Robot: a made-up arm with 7 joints.
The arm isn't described. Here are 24 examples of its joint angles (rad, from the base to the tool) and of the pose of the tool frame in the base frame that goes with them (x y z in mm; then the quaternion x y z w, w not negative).
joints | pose
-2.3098 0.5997 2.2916 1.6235 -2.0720 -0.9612 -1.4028 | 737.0 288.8 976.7 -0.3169 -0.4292 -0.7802 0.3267
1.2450 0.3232 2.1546 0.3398 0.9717 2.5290 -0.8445 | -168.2 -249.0 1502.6 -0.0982 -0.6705 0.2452 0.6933
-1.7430 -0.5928 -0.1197 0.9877 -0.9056 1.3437 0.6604 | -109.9 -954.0 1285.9 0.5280 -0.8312 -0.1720 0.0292
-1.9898 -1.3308 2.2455 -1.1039 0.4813 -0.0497 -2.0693 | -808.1 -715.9 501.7 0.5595 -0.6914 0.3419 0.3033
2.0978 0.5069 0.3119 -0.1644 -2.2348 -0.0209 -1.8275 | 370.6 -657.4 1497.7 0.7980 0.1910 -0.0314 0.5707
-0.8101 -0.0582 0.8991 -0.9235 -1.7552 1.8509 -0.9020 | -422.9 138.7 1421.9 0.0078 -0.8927 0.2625 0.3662
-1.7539 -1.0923 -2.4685 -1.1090 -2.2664 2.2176 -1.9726 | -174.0 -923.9 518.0 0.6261 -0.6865 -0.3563 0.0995
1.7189 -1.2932 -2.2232 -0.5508 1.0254 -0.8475 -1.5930 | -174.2 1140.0 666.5 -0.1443 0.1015 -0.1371 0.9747
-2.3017 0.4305 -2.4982 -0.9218 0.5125 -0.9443 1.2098 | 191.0 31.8 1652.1 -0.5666 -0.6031 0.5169 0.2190
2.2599 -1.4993 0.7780 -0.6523 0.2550 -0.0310 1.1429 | -475.1 1069.2 873.9 0.1516 0.4562 -0.8727 0.0858
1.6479 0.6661 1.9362 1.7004 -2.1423 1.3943 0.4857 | -315.1 -740.8 736.6 0.1178 -0.3843 -0.9128 0.0729
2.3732 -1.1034 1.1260 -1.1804 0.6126 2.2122 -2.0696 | -99.4 736.1 999.4 -0.9153 -0.2999 0.0775 0.2573
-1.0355 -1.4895 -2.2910 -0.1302 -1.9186 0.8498 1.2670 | 585.2 -1102.6 364.0 0.0208 -0.1625 -0.1315 0.9777
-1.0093 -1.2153 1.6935 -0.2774 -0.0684 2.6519 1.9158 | 259.4 -936.0 828.4 0.1205 -0.3140 -0.8695 0.3617
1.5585 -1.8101 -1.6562 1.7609 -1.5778 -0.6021 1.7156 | 674.9 673.6 467.5 0.2212 -0.5416 0.7187 0.3758
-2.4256 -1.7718 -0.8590 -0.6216 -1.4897 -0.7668 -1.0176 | -632.4 -874.6 653.2 0.4858 0.3657 0.6746 0.4185
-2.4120 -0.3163 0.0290 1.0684 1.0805 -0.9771 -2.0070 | -487.5 -591.7 1139.1 0.9706 0.1020 -0.2014 0.0831
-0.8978 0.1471 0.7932 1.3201 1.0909 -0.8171 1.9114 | 521.4 74.9 1214.5 -0.1783 0.3539 0.7938 0.4613
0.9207 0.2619 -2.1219 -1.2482 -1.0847 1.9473 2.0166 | -62.8 397.9 1197.9 0.3824 0.1902 0.7069 0.5639
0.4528 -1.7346 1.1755 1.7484 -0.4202 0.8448 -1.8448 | 323.8 756.4 266.0 0.0266 0.9791 0.0701 0.1892
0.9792 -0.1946 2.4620 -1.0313 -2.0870 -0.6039 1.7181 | 717.7 198.2 1204.8 -0.3092 0.1985 0.8574 0.3605
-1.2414 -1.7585 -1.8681 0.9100 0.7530 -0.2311 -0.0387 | -266.2 -1101.9 510.7 0.1023 0.6931 0.5964 0.3918
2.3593 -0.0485 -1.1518 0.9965 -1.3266 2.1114 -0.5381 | -131.4 440.9 1543.1 0.4442 0.1796 0.7712 0.4191
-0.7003 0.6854 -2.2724 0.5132 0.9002 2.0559 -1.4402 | -673.2 375.5 1260.4 -0.3460 -0.8973 0.0430 0.2706
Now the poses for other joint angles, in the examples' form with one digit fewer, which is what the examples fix.
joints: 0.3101 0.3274 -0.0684 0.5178 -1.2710 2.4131 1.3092
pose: -291 45 1591 0.592 0.382 0.695 0.146
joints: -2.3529 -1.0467 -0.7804 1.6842 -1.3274 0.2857 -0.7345
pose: -930 -300 438 0.081 -0.128 0.786 0.599
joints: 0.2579 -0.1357 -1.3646 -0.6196 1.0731 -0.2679 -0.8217
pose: 169 289 1711 0.763 -0.012 -0.059 0.643
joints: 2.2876 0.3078 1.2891 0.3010 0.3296 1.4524 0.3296
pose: 198 -163 1716 0.443 -0.724 0.239 0.472
